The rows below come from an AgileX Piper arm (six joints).
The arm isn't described. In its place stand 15 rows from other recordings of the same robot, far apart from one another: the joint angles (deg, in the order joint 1, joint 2, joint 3, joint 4, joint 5, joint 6), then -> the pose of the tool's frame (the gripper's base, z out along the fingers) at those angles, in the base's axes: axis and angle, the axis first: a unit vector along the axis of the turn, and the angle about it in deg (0 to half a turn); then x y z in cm.
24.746 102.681 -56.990 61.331 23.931 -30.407 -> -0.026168, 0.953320, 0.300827, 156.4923, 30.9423, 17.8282, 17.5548
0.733 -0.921 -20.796 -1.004 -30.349 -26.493 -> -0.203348, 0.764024, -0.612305, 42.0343, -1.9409, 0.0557, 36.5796
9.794 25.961 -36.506 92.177 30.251 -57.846 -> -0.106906, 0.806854, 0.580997, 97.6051, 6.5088, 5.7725, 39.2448
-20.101 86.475 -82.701 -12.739 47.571 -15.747 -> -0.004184, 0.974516, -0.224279, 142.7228, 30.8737, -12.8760, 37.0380
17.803 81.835 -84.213 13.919 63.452 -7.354 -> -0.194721, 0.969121, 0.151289, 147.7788, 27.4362, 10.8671, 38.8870
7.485 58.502 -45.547 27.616 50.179 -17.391 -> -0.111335, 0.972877, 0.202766, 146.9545, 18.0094, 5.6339, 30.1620
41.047 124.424 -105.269 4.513 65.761 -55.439 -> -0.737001, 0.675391, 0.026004, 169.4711, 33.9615, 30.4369, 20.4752
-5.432 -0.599 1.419 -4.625 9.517 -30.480 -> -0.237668, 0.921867, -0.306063, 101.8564, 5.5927, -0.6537, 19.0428
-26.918 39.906 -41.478 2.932 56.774 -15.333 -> 0.106572, 0.988729, -0.105155, 141.9077, 10.2488, -4.7669, 31.4494
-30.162 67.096 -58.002 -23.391 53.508 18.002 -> 0.330131, 0.916671, -0.225226, 150.8699, 18.1264, -13.8929, 33.1335
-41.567 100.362 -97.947 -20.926 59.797 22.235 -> 0.476127, 0.849490, -0.227312, 151.7582, 27.1154, -27.8006, 35.5783
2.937 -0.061 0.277 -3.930 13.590 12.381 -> 0.055782, 0.995420, 0.077637, 99.1831, 5.5527, 0.1381, 19.0233
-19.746 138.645 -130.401 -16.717 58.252 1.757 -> 0.139327, 0.973868, -0.179359, 154.7144, 49.3851, -20.0921, 21.1639
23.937 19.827 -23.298 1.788 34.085 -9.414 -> -0.278548, 0.955626, 0.095869, 116.4475, 6.7234, 3.1587, 27.4459
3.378 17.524 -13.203 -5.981 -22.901 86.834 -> 0.418792, 0.551719, 0.721263, 104.7763, 7.5862, 0.8174, 30.6000
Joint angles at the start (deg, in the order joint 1, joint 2, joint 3, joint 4, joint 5, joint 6):
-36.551 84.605 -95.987 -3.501 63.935 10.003
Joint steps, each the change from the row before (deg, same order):
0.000 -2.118 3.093 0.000 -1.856 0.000
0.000 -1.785 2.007 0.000 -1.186 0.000
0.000 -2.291 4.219 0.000 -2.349 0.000
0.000 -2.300 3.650 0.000 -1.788 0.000
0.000 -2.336 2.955 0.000 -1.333 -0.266
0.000 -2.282 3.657 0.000 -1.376 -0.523
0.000 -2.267 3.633 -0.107 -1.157 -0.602
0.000 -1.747 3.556 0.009 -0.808 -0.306
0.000 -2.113 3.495 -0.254 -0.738 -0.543
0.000 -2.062 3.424 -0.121 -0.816 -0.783
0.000 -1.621 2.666 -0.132 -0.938 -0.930
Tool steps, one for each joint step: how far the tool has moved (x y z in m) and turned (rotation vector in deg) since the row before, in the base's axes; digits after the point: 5 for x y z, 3 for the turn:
-0.00636 0.00482 -0.00281 -0.548 -0.686 0.109
-0.00594 0.00447 0.00005 -0.588 -0.761 0.070
-0.00645 0.00492 -0.00806 -0.276 -0.314 0.139
-0.00726 0.00550 -0.00615 -0.278 -0.335 0.107
-0.00795 0.00599 -0.00327 -0.581 -0.438 0.266
-0.00764 0.00576 -0.00771 -0.297 0.255 0.446
-0.00791 0.00578 -0.00836 -0.297 0.520 0.473
-0.00624 0.00470 -0.01096 0.434 0.946 0.267
-0.00794 0.00555 -0.00951 -0.111 0.920 0.408
-0.00759 0.00551 -0.00964 -0.184 0.870 0.610
-0.00571 0.00411 -0.00737 -0.527 0.590 0.732

